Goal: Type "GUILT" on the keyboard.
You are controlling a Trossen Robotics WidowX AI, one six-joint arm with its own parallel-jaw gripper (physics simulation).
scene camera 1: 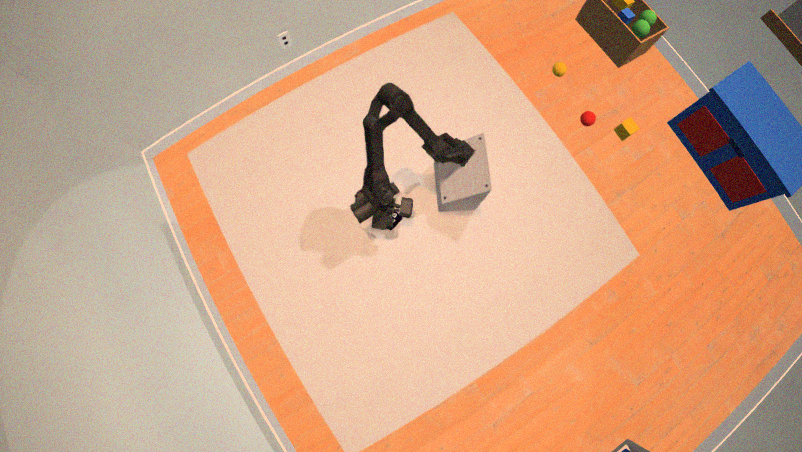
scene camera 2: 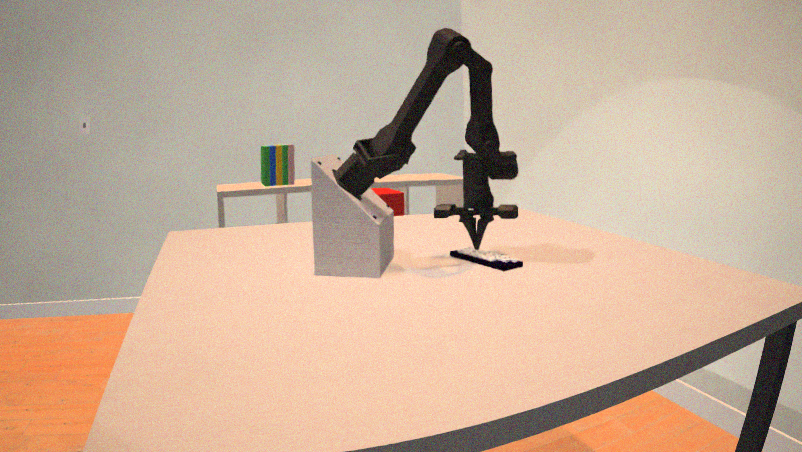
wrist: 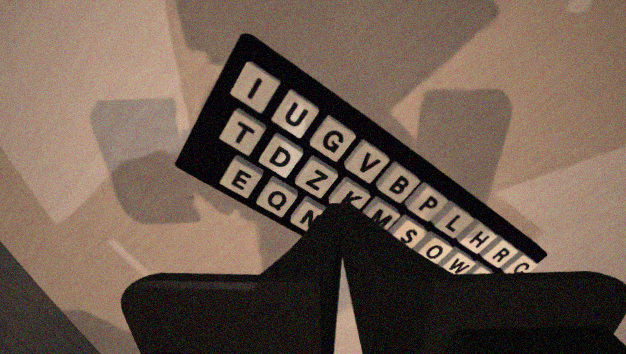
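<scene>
A small black keyboard with pale letter keys lies on the table, slanted in the wrist view. The G key, U key, I key, L key and T key all show in the wrist view. My gripper is shut and empty, pointing straight down. Its tips are at or just above the keyboard, over the lower edge of the K key in the wrist view. Whether they touch a key I cannot tell. The fingers hide part of the lower rows.
The arm's grey base block stands on the table beside the keyboard. Beyond the table are a box of balls and blocks, a blue bin and a shelf table with coloured books.
</scene>
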